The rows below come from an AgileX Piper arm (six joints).
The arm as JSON. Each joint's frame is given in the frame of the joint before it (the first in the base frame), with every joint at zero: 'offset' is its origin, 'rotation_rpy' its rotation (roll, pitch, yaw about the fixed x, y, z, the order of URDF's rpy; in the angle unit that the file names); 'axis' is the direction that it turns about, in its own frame. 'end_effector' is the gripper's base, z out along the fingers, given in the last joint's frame.
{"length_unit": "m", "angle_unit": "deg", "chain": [
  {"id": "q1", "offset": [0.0, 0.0, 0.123], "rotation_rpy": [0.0, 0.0, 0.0], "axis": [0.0, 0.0, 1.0]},
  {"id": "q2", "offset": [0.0, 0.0, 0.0], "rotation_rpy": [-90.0, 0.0, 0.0], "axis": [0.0, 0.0, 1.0]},
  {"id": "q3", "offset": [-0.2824, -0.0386, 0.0], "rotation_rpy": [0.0, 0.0, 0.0], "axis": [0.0, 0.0, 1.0]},
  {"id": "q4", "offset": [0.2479, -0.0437, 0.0], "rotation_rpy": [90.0, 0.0, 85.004], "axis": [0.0, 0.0, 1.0]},
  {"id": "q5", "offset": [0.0, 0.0, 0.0], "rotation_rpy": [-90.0, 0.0, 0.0], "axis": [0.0, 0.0, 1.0]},
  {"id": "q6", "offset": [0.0, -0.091, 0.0], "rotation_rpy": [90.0, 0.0, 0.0], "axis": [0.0, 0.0, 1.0]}
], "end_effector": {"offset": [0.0, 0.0, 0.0], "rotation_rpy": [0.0, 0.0, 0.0]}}
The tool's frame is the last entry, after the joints.
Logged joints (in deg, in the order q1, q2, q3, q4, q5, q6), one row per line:
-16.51, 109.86, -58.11, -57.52, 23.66, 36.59
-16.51, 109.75, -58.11, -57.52, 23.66, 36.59
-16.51, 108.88, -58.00, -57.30, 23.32, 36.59
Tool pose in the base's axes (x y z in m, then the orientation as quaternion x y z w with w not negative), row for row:
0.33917, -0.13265, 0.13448, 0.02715, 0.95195, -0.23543, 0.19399
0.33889, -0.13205, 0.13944, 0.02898, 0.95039, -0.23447, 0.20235
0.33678, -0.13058, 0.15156, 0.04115, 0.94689, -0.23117, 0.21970
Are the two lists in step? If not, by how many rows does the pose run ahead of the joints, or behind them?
The pose runs 1 row ahead of the joints: the pose in row i belongs to the joints in row i + 1.
